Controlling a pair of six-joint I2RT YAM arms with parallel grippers.
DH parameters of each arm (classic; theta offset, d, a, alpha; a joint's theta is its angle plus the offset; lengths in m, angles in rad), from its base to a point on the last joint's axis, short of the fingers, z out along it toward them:
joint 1: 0 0.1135 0.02 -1.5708
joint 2: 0 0 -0.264 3.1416
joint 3: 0.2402 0 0.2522 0
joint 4: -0.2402 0 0.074 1.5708
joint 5: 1.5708 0 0 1.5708
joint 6: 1.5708 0.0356 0 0
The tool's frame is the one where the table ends.
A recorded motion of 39 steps. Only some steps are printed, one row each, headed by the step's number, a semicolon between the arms.
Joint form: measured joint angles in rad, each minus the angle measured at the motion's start. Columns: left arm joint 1, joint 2, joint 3, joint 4, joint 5, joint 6; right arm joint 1, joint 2, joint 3, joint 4, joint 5, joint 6.
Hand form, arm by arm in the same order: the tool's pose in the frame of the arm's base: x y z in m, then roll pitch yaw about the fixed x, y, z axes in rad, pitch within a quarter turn. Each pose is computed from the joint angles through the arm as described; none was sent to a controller.
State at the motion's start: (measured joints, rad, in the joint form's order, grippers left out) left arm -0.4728 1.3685 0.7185 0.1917 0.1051 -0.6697; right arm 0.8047 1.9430 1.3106 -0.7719 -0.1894 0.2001
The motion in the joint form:
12: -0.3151 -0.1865 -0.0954 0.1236 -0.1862 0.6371; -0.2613 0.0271 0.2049 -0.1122 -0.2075 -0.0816
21: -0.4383 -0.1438 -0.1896 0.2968 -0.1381 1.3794; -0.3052 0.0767 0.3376 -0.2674 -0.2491 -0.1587
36: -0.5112 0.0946 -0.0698 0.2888 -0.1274 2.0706; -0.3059 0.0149 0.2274 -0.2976 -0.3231 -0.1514
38: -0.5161 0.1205 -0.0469 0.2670 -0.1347 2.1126; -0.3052 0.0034 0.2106 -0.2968 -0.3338 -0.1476
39: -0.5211 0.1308 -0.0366 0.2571 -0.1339 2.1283; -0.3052 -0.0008 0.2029 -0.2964 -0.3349 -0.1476
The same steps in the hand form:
12: 0.1894 -0.1863 0.2524 -3.0913 1.3277 2.4890; 0.3298 0.2153 0.1991 2.7217 0.1850 -2.7094
21: 0.1628 -0.2080 0.2283 1.8805 0.8299 0.9253; 0.3452 0.2056 0.2134 2.6974 0.1423 -2.6800
36: 0.1706 -0.2551 0.2031 1.9087 0.1531 0.6639; 0.3221 0.1954 0.2082 2.6262 0.0575 -2.6853
38: 0.1726 -0.2604 0.2005 1.9316 0.1093 0.6546; 0.3187 0.1942 0.2082 2.6155 0.0506 -2.6876
39: 0.1725 -0.2632 0.1997 1.9410 0.0943 0.6443; 0.3174 0.1935 0.2077 2.6145 0.0474 -2.6876

